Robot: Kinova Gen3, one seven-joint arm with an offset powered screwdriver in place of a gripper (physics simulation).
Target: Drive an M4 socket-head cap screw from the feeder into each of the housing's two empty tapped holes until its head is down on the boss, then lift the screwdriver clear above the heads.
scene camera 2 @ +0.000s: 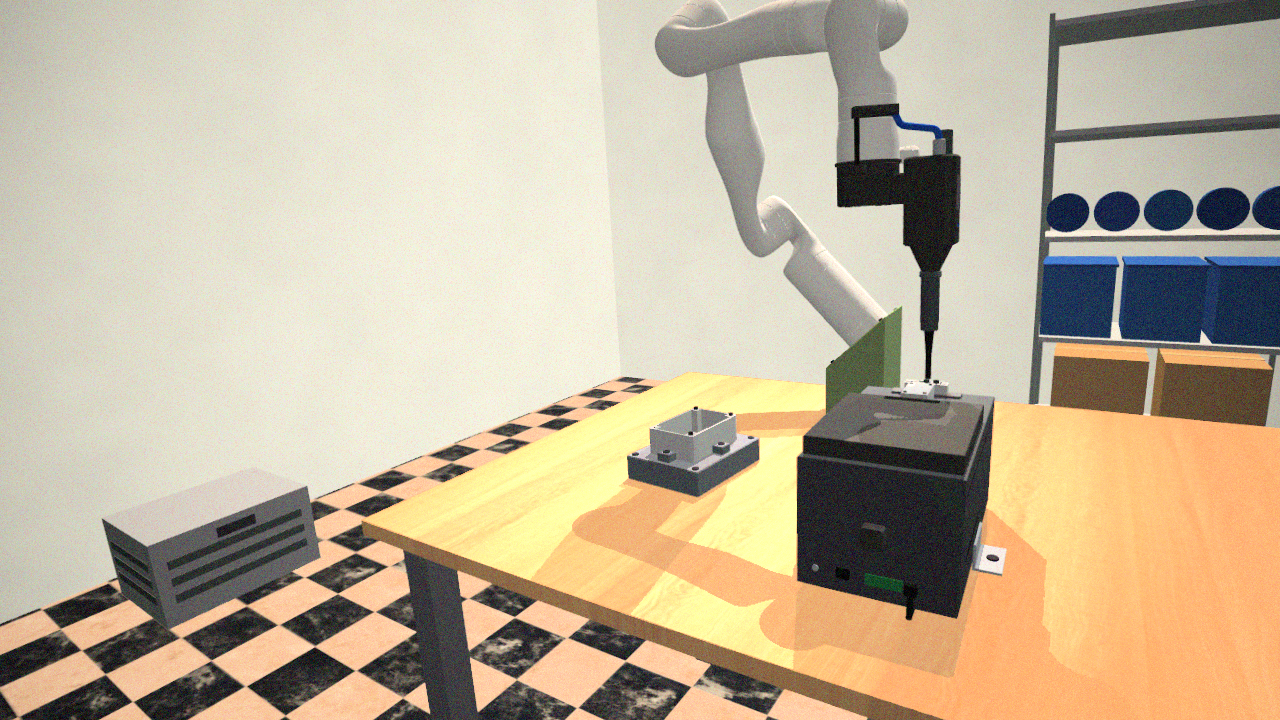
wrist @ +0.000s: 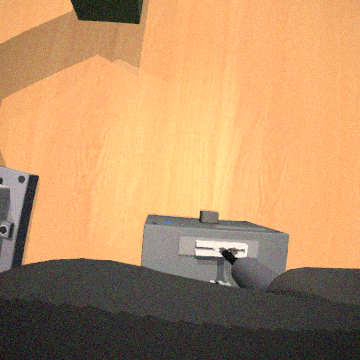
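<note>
The black screwdriver's bit tip (scene camera 2: 928, 377) (wrist: 224, 253) points down at the white pick-up block (scene camera 2: 914, 389) (wrist: 204, 244) on top of the dark screw feeder (scene camera 2: 841, 510) (wrist: 161, 250). The tip is at or very close to the block. Whether a screw sits on the bit is too small to tell. The light grey open-topped housing (scene camera 2: 673, 445) stands on a dark grey fixture (scene camera 2: 662, 477) (wrist: 21, 200), left of the feeder in the scene view. Small dark spots show at the housing's corners; I cannot tell screw heads from empty holes there.
A green upright panel (scene camera 2: 863, 362) stands behind the feeder, near the arm's base. A small bracket (scene camera 2: 989, 559) sits at the feeder's right side. A shelf rack (scene camera 2: 1049, 179) with blue bins (scene camera 2: 1077, 298) stands behind the table (scene camera 2: 1136, 537). A grey vented box (scene camera 2: 228, 528) is at the left.
</note>
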